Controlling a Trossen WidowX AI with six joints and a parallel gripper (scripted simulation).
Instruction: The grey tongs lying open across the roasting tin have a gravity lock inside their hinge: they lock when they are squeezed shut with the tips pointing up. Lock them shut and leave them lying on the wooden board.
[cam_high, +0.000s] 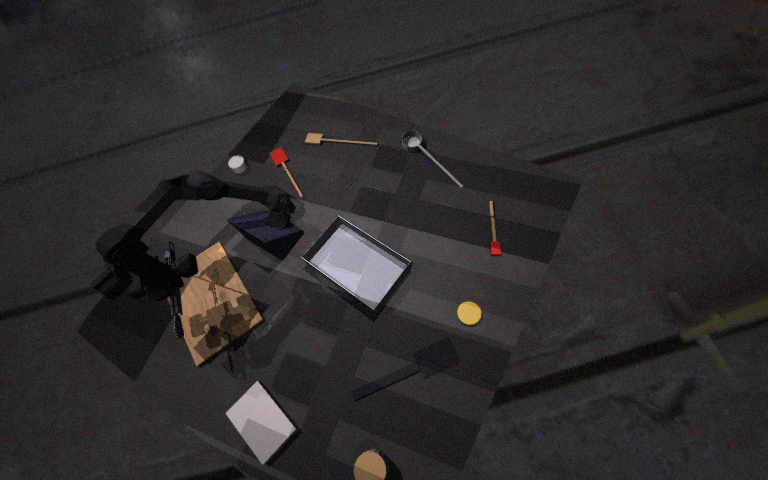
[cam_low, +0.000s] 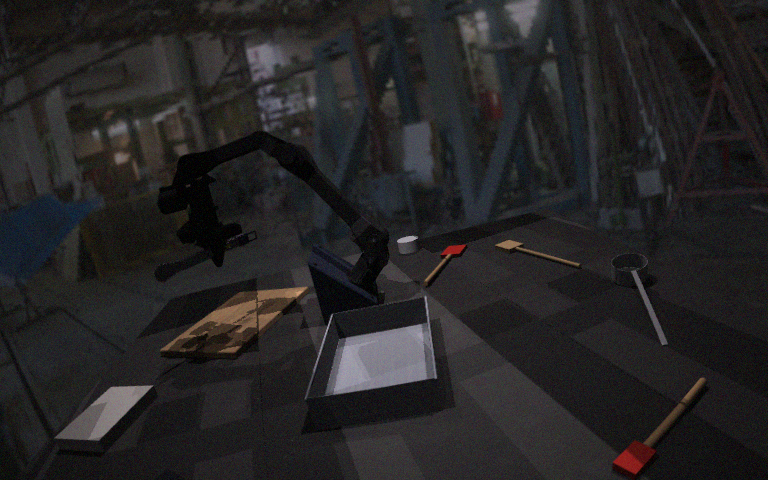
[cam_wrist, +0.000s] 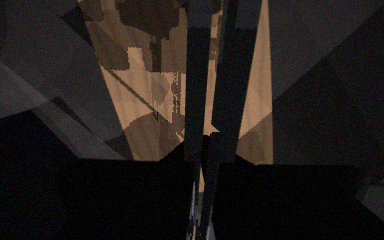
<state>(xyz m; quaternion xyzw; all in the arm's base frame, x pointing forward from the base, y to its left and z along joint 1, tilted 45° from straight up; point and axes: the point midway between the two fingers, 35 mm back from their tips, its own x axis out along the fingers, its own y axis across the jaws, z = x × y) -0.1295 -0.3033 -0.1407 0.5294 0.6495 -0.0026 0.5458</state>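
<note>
Now: gripper tip 140 mm above the wooden board. Also, from my gripper tip: dark spatula: 710 mm ahead, 60 mm to the left, 150 mm below; white slab: 370 mm ahead, 240 mm to the right, 140 mm below; roasting tin: 420 mm ahead, 290 mm to the left, 120 mm below.
</note>
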